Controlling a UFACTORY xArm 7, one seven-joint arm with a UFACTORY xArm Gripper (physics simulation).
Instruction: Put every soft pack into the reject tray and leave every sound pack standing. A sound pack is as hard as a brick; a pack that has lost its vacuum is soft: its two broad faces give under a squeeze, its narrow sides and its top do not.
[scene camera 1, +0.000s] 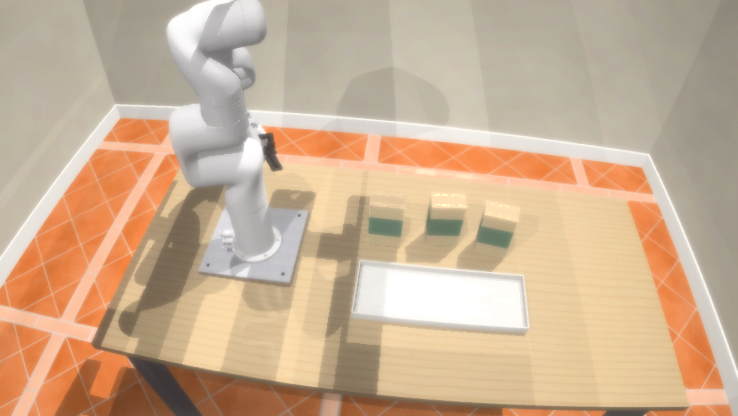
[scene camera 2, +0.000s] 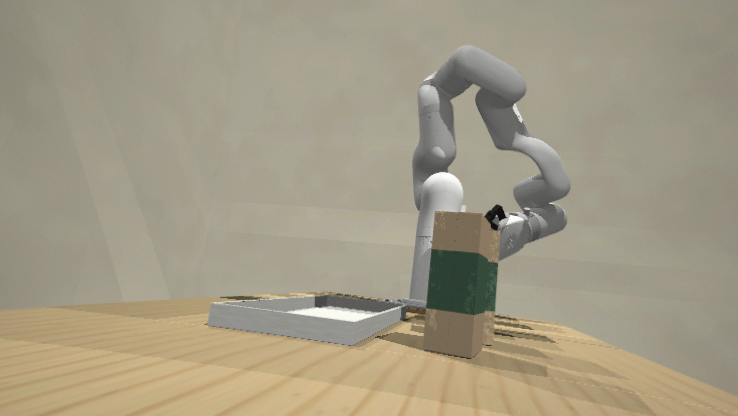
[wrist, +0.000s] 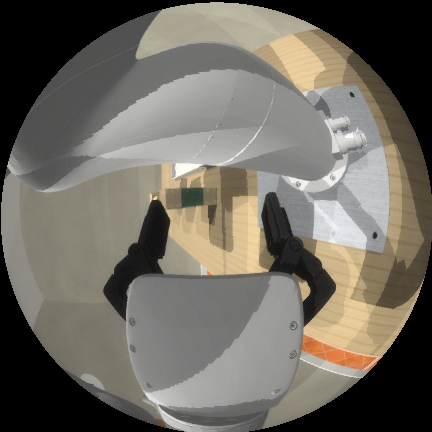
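Note:
Three tan packs with green bands stand upright in a row: the left pack, the middle pack and the right pack, which is turned slightly. In scene camera 2 the nearest pack mostly hides another behind it. The wrist view shows a pack far off, with a bit of another behind its top. Which packs are soft cannot be seen. The white reject tray lies in front of the row, and no pack is in it. My gripper is open and empty, raised near the arm's base, well away from the packs.
The arm's grey base plate is bolted to the wooden table left of the packs and tray in scene camera 1. The folded arm rises above it. Narrow gaps separate the packs.

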